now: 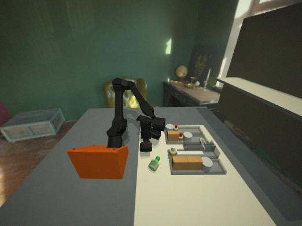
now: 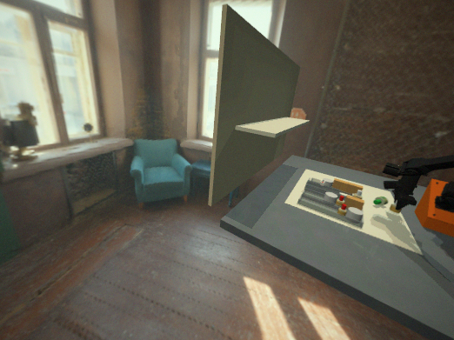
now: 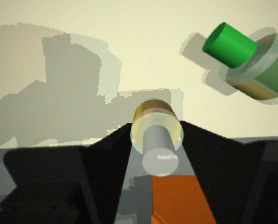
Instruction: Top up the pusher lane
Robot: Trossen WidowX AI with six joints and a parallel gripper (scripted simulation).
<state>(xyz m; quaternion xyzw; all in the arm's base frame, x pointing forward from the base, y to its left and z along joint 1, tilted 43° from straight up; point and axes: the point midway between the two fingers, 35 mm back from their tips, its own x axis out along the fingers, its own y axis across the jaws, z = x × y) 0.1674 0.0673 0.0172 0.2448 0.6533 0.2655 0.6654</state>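
Now: the cream mat 22 cm ahead of my gripper tip, 5 cm below it and 4 cm to the right of it. Also, from my gripper tip: shelf: 67 cm ahead, 32 cm above, 2 cm to the right; then grey lane rack: 31 cm ahead, 3 cm below, 1 cm to the left; then pale pusher plate: 27 cm ahead, 1 cm to the left.
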